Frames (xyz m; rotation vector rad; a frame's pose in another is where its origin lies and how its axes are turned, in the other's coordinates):
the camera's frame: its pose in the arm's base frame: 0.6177 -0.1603 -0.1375 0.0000 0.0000 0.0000
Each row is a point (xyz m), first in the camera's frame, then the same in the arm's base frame.
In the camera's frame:
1: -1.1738 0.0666 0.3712
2: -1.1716 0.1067 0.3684
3: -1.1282 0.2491 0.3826
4: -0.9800 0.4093 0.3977
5: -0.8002 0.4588 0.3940
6: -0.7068 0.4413 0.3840
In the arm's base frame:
1: -0.5561 -0.0937 0.2337
2: -0.5539 -0.0536 0.2309
3: -0.5105 0.0888 0.2451
4: -0.3623 0.2490 0.2602
5: -0.1825 0.2985 0.2565
6: -0.0891 0.2810 0.2465

